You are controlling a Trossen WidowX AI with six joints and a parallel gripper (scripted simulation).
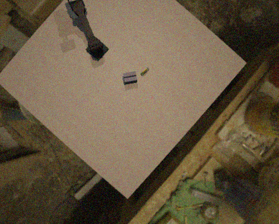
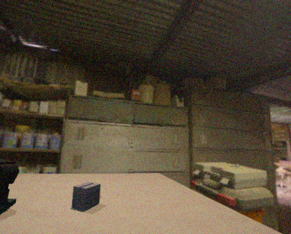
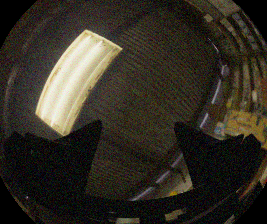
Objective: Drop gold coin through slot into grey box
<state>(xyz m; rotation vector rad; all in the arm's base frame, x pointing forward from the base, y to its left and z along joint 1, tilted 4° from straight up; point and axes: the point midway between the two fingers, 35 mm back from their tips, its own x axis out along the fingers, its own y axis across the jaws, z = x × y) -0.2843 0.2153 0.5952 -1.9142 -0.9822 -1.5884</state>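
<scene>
The gold coin lies 63 cm below my gripper tip, 60 cm ahead of it and 18 cm to the right of it.
</scene>
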